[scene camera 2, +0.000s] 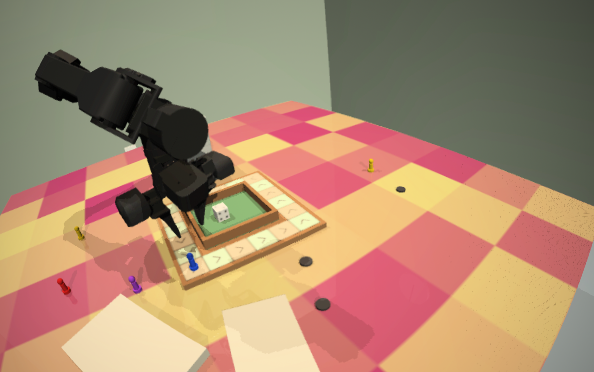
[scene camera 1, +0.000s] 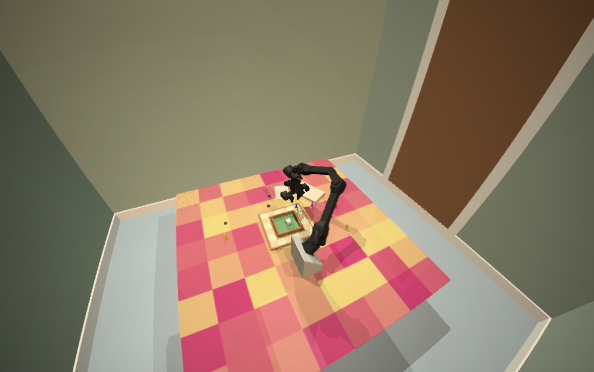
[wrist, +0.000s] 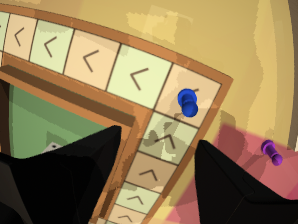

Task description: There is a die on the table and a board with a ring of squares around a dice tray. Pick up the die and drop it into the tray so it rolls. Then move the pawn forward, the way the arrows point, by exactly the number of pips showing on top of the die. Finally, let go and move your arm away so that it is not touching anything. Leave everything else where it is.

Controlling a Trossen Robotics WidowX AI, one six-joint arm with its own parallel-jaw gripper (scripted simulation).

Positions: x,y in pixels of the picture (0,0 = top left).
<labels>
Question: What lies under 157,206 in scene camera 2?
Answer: My gripper.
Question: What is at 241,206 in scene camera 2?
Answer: A green dice tray.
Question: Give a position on a green dice tray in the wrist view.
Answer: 38,123
</labels>
